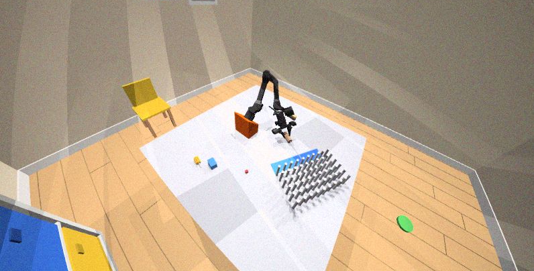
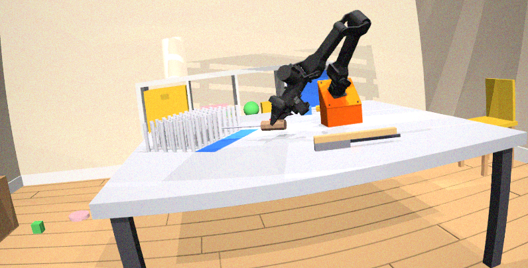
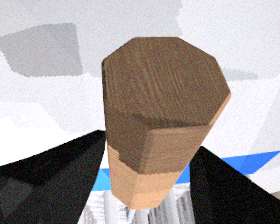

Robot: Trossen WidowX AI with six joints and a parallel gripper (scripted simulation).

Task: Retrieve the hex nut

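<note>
My gripper tip is now 150 mm short of the blue taped strip, 110 mm to the left of it and 50 mm above it. The rest, counted from my gripper tip: small red cube: 380 mm to the right, 110 mm behind, 40 mm below; yellow piece: 510 mm to the right, 410 mm behind, 30 mm below; blue block: 470 mm to the right, 320 mm behind, 30 mm below.
</note>
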